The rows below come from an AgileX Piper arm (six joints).
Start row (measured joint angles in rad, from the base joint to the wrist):
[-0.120, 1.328, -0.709, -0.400, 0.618, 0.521]
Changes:
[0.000, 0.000, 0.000, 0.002, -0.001, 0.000]
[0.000, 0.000, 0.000, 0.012, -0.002, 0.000]
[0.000, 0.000, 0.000, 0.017, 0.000, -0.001]
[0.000, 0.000, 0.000, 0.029, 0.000, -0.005]
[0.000, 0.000, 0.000, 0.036, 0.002, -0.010]
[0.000, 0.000, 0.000, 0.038, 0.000, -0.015]
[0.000, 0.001, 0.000, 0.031, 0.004, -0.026]
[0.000, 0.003, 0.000, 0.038, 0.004, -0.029]
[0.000, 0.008, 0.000, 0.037, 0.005, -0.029]
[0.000, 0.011, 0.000, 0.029, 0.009, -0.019]
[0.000, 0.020, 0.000, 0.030, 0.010, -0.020]
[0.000, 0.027, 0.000, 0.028, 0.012, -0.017]
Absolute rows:
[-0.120, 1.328, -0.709, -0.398, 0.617, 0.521]
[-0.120, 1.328, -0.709, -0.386, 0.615, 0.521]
[-0.120, 1.328, -0.709, -0.369, 0.615, 0.520]
[-0.120, 1.328, -0.709, -0.340, 0.615, 0.515]
[-0.120, 1.328, -0.709, -0.304, 0.617, 0.505]
[-0.120, 1.328, -0.709, -0.266, 0.617, 0.490]
[-0.120, 1.329, -0.709, -0.235, 0.621, 0.464]
[-0.120, 1.332, -0.709, -0.197, 0.625, 0.435]
[-0.120, 1.340, -0.709, -0.160, 0.630, 0.406]
[-0.120, 1.351, -0.709, -0.131, 0.639, 0.387]
[-0.120, 1.371, -0.709, -0.101, 0.649, 0.367]
[-0.120, 1.398, -0.709, -0.073, 0.661, 0.350]

